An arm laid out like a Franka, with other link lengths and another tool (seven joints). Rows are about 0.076 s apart.
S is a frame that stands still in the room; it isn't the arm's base.
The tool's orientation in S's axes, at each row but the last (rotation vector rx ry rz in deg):
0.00, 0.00, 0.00
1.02, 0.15, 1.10
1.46, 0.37, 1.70
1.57, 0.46, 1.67
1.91, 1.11, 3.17
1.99, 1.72, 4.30
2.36, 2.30, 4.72
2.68, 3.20, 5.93
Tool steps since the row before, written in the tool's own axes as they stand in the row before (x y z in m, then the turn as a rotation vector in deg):
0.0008, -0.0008, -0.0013, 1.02, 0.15, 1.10
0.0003, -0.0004, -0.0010, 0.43, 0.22, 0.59
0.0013, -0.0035, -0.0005, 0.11, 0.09, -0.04
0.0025, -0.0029, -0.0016, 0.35, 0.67, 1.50
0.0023, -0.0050, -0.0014, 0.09, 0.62, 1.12
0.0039, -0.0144, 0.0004, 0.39, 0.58, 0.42
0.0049, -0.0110, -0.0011, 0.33, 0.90, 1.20
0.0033, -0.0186, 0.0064, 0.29, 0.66, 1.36
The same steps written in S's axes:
0.0008, -0.0008, -0.0013, 1.02, 0.15, 1.10
0.0003, -0.0004, -0.0010, 0.43, 0.22, 0.59
0.0014, -0.0034, -0.0006, 0.11, 0.09, -0.04
0.0026, -0.0028, -0.0017, 0.34, 0.64, 1.52
0.0025, -0.0048, -0.0016, 0.08, 0.59, 1.14
0.0050, -0.0141, -0.0002, 0.36, 0.59, 0.43
0.0057, -0.0105, -0.0018, 0.31, 0.88, 1.22
0.0055, -0.0184, 0.0053, 0.30, 0.63, 1.37

